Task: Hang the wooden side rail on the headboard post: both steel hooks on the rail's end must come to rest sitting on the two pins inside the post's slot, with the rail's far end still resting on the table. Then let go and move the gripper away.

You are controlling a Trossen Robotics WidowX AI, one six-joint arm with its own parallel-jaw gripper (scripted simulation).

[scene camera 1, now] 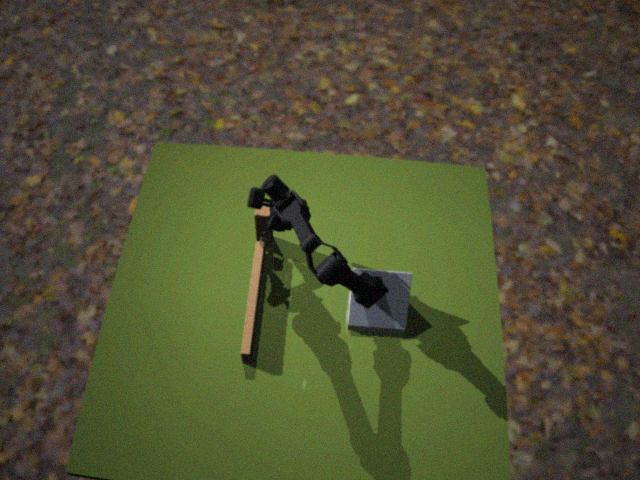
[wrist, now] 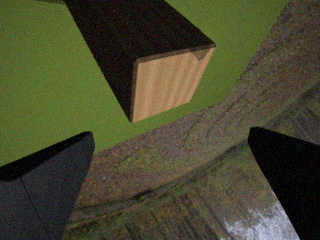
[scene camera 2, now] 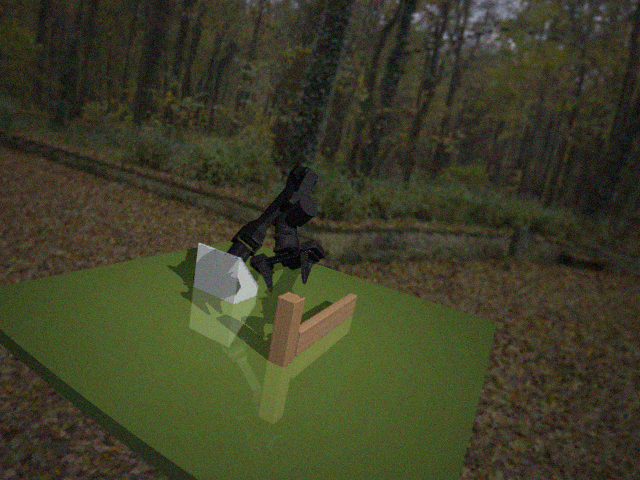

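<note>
Scene camera 1 shows the gripper, and the wrist view shows the gripper too. The gripper is open and holds nothing. There's a wooden side rail in view as well, and a wooden headboard post.
</note>
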